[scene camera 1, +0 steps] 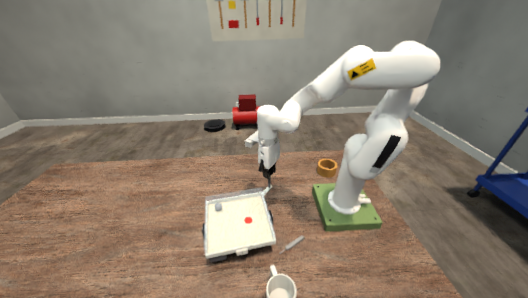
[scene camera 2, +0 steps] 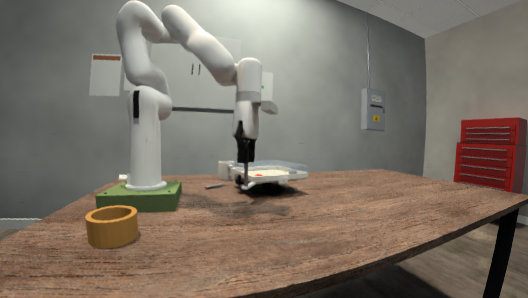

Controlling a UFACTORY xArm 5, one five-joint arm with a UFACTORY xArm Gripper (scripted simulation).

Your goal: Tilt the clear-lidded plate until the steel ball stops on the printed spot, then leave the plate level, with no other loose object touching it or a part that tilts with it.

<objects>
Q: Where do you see a clear-lidded plate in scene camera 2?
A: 260,171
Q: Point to a clear-lidded plate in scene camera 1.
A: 237,221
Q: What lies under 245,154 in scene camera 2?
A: My gripper.
</objects>
